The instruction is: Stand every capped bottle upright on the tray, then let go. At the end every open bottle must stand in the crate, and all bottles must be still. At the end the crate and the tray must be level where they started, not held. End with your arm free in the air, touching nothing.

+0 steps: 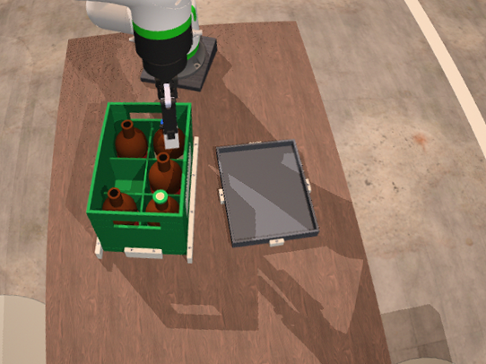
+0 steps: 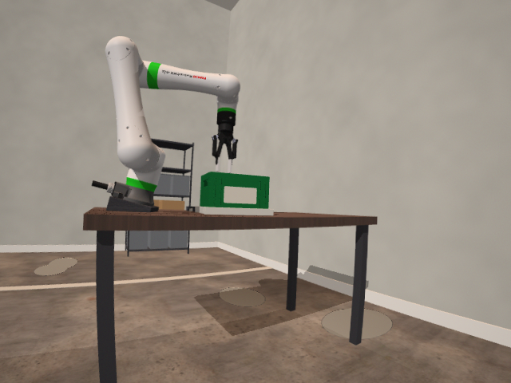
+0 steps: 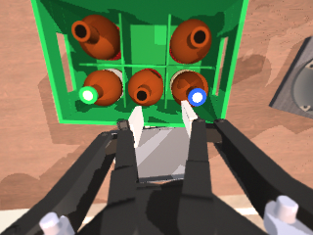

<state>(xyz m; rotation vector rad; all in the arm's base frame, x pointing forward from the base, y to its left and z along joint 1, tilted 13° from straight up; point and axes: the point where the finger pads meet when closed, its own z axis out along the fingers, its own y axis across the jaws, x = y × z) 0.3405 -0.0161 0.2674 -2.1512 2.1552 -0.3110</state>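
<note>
Right now the green crate is 20 mm ahead of my hand, 60 mm to the right of it and 150 mm below it. Round my hand: grey tray 40 mm ahead, 200 mm to the left, 220 mm below; then capped brown bottle 120 mm ahead, 30 mm to the right, 140 mm below.
</note>
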